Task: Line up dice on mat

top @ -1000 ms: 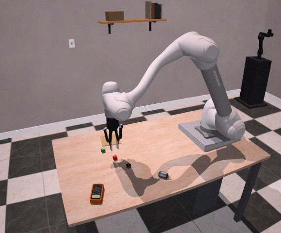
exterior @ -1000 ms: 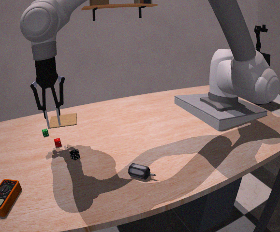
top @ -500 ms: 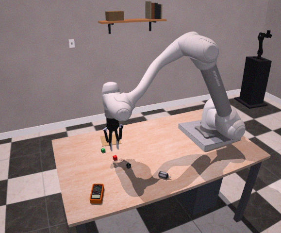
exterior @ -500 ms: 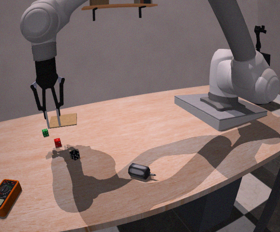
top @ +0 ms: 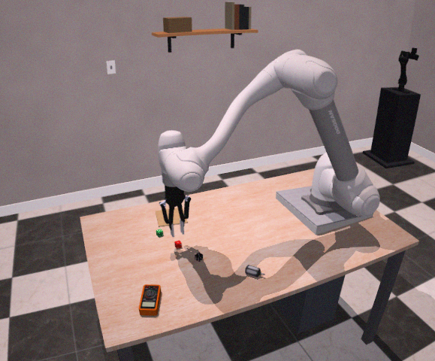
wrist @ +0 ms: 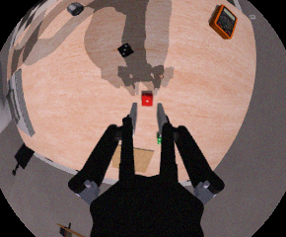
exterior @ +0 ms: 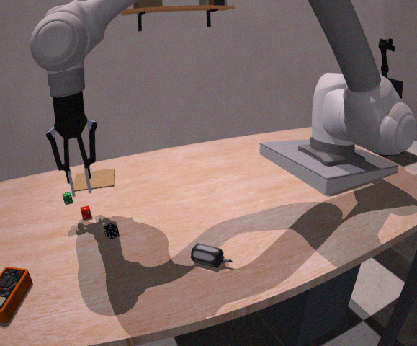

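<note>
Right now the red die is 90 mm below my hand. Round my hand: black die: 110 mm to the left, 90 mm below, 60 mm behind; tan mat: 240 mm to the right, 100 mm below, 10 mm behind; green die: 110 mm to the right, 90 mm below, 60 mm ahead.
</note>
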